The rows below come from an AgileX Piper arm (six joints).
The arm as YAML. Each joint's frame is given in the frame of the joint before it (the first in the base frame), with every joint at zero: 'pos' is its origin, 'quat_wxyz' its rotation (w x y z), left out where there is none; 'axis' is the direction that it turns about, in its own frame. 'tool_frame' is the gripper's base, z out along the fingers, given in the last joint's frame.
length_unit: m
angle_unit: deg
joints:
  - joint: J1
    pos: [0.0, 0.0, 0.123]
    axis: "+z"
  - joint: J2
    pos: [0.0, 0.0, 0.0]
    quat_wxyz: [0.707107, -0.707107, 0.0, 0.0]
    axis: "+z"
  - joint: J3
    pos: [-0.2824, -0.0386, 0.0]
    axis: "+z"
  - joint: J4
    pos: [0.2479, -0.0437, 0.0]
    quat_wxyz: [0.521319, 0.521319, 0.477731, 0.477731]
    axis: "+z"
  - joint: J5
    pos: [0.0, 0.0, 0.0]
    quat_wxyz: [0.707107, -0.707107, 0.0, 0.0]
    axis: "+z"
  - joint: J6
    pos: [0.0, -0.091, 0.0]
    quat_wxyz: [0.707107, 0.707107, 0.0, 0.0]
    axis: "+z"
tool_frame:
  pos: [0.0, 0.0, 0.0]
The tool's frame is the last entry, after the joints.
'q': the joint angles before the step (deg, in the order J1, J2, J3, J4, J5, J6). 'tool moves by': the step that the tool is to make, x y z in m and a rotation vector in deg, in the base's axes. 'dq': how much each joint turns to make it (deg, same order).
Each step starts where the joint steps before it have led.
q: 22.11, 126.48, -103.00, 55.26, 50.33, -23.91
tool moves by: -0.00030, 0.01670, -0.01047, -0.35, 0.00, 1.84
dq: 1.85, 2.46, -2.14, -0.23, -0.19, -0.11
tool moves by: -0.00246, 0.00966, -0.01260, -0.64, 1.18, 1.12
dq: 1.15, 1.67, -0.41, -0.15, 0.00, 0.12
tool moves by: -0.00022, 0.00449, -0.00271, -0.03, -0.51, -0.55
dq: 0.60, 0.35, 0.01, 0.16, -1.42, 0.02
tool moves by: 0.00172, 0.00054, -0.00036, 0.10, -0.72, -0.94
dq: 0.08, 0.08, 0.00, 0.19, -1.29, -0.06
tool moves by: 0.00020, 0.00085, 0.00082, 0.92, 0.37, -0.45
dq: 0.01, 0.02, 0.00, 1.11, -0.12, -0.04
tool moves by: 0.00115, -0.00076, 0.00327, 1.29, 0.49, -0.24
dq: -0.29, -0.03, -0.37, 1.31, 0.60, -0.06
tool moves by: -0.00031, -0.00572, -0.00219, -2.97, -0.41, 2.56
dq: -0.52, 0.08, -0.47, -3.72, 2.30, -0.03
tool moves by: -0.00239, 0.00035, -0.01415, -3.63, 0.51, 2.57
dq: 0.35, 1.24, -0.03, -3.65, 1.29, 0.01
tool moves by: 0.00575, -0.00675, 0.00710, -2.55, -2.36, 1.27
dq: -0.70, -0.04, -2.17, -4.07, 1.31, 0.46
